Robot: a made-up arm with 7 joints. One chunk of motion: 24 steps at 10 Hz.
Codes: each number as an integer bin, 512 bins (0 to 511) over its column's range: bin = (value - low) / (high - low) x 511, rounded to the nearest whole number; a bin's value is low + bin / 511 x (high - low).
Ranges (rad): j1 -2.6..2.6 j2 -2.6..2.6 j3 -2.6..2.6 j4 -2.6..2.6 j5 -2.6..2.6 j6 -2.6..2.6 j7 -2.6..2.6
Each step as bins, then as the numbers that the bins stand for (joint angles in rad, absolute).
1 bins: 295 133 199 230 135 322 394
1 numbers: 0.4020 -1.2466 -0.5750 -0.2595 -1.2262 0.6767 1.4094
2 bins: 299 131 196 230 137 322 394
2 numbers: 0.4427 -1.2669 -0.6055 -0.2595 -1.2059 0.6767 1.4094
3 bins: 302 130 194 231 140 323 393
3 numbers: 0.4732 -1.2771 -0.6258 -0.2493 -1.1753 0.6869 1.3992
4 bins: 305 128 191 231 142 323 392
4 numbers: 0.5037 -1.2975 -0.6564 -0.2493 -1.1550 0.6869 1.3890
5 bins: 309 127 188 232 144 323 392
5 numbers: 0.5444 -1.3076 -0.6869 -0.2391 -1.1346 0.6869 1.3890
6 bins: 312 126 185 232 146 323 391
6 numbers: 0.5750 -1.3178 -0.7174 -0.2391 -1.1143 0.6869 1.3789
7 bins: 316 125 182 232 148 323 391
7 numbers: 0.6157 -1.3280 -0.7479 -0.2391 -1.0939 0.6869 1.3789
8 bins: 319 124 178 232 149 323 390
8 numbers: 0.6462 -1.3382 -0.7886 -0.2391 -1.0838 0.6869 1.3687
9 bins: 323 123 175 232 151 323 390
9 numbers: 0.6869 -1.3483 -0.8192 -0.2391 -1.0634 0.6869 1.3687
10 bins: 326 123 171 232 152 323 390
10 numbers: 0.7174 -1.3483 -0.8599 -0.2391 -1.0532 0.6869 1.3687
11 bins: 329 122 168 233 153 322 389
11 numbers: 0.7479 -1.3585 -0.8904 -0.2290 -1.0431 0.6767 1.3585
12 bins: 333 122 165 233 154 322 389
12 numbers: 0.7886 -1.3585 -0.9209 -0.2290 -1.0329 0.6767 1.3585
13 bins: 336 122 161 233 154 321 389
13 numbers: 0.8192 -1.3585 -0.9616 -0.2290 -1.0329 0.6665 1.3585
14 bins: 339 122 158 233 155 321 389
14 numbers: 0.8497 -1.3585 -0.9922 -0.2290 -1.0227 0.6665 1.3585
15 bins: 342 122 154 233 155 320 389
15 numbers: 0.8802 -1.3585 -1.0329 -0.2290 -1.0227 0.6564 1.3585
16 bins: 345 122 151 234 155 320 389
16 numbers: 0.9108 -1.3585 -1.0634 -0.2188 -1.0227 0.6564 1.3585
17 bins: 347 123 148 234 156 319 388
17 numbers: 0.9311 -1.3483 -1.0939 -0.2188 -1.0125 0.6462 1.3483
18 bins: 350 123 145 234 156 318 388
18 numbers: 0.9616 -1.3483 -1.1245 -0.2188 -1.0125 0.6360 1.3483
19 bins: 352 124 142 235 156 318 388
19 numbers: 0.9820 -1.3382 -1.1550 -0.2086 -1.0125 0.6360 1.3483
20 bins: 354 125 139 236 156 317 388
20 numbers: 1.0023 -1.3280 -1.1855 -0.1984 -1.0125 0.6258 1.3483
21 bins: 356 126 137 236 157 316 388
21 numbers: 1.0227 -1.3178 -1.2059 -0.1984 -1.0023 0.6157 1.3483
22 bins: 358 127 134 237 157 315 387
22 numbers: 1.0431 -1.3076 -1.2364 -0.1883 -1.0023 0.6055 1.3382
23 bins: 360 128 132 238 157 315 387
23 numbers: 1.0634 -1.2975 -1.2568 -0.1781 -1.0023 0.6055 1.3382
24 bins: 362 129 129 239 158 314 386
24 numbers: 1.0838 -1.2873 -1.2873 -0.1679 -0.9922 0.5953 1.3280
